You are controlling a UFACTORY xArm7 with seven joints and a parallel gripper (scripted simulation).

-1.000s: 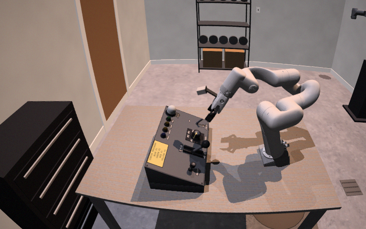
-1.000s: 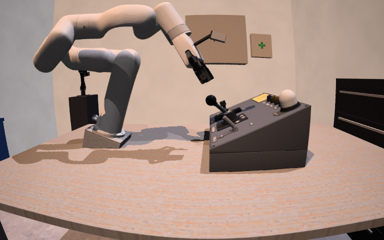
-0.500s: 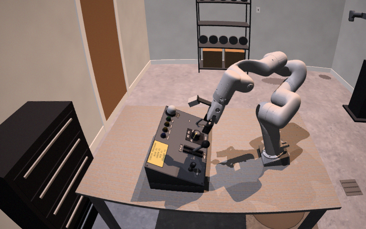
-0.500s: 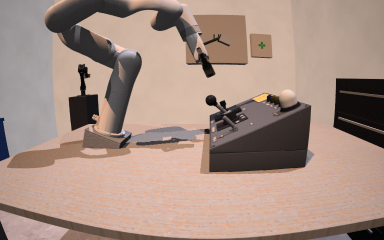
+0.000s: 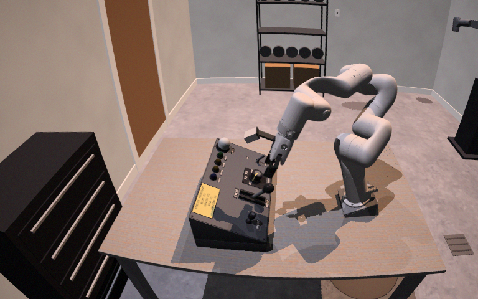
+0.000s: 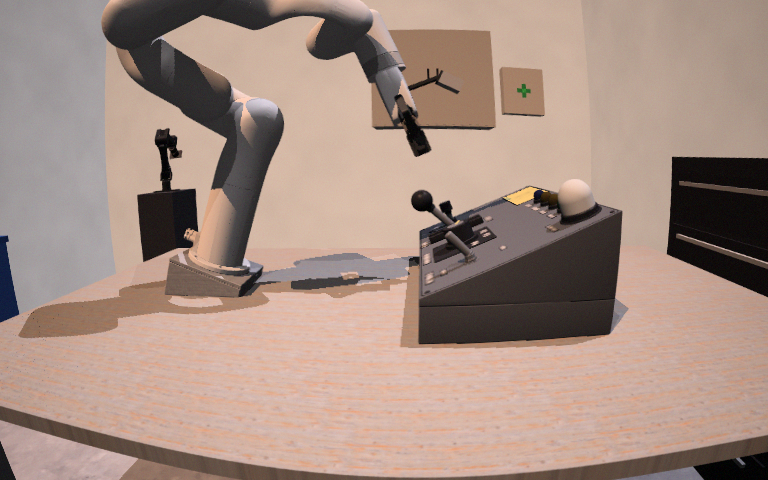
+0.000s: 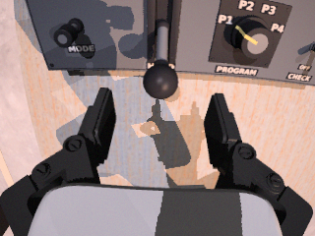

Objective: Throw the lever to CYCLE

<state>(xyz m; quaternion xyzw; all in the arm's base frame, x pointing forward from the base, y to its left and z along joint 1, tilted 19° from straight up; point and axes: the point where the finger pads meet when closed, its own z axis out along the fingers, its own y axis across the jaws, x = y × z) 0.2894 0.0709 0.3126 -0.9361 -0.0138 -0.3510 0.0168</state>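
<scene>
The dark grey console is 160 mm below my hand, 90 mm ahead of it and 60 mm to the right of it. Round my hand: small mode toggle (130 mm below, 120 mm to the left, 50 mm ahead); then program rotary knob (140 mm below, 110 mm to the right, 70 mm ahead).
</scene>
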